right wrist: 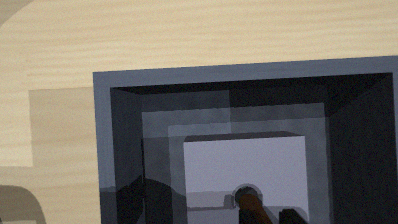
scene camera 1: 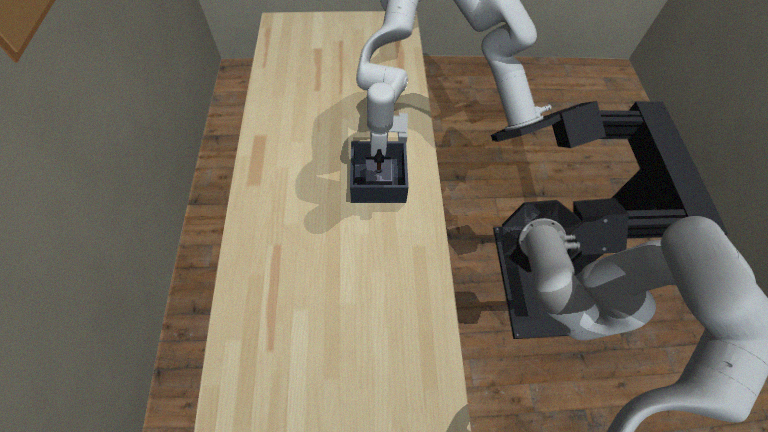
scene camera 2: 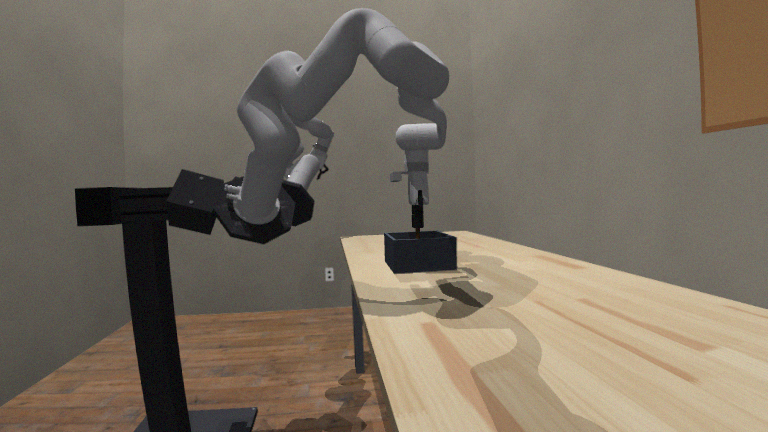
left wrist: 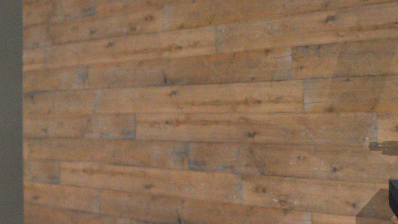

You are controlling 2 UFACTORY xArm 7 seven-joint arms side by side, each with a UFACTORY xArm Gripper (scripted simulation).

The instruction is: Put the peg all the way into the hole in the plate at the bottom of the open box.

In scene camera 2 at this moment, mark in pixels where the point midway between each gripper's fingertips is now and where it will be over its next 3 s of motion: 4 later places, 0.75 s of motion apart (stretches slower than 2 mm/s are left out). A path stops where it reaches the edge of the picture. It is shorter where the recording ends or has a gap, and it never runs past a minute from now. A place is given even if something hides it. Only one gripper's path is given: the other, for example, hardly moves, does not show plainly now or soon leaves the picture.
My right gripper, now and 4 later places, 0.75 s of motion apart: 417, 227; 417, 231; 417, 235; 417, 240; 418, 245
